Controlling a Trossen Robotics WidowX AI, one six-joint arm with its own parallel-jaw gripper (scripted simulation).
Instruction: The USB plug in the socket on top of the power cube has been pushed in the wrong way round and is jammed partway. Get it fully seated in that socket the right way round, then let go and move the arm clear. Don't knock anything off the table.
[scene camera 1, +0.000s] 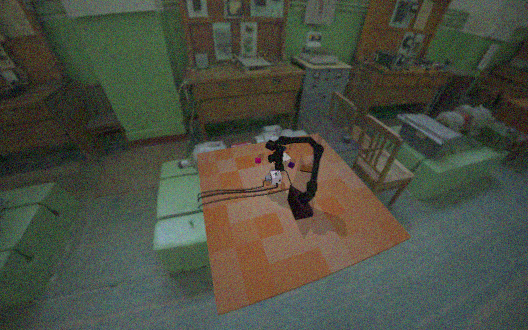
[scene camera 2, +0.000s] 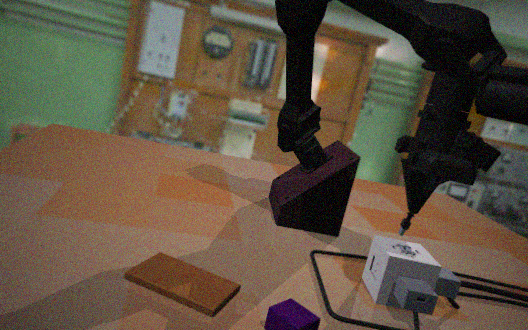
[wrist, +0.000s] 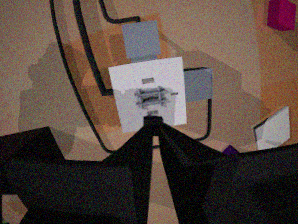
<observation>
My gripper (scene camera 2: 412, 212) carries an usb plug. I also see a white block (wrist: 269, 134).
My gripper is seen too in the wrist view (wrist: 154, 129). Scene camera 2 does not show the white block: it is out of frame.
</observation>
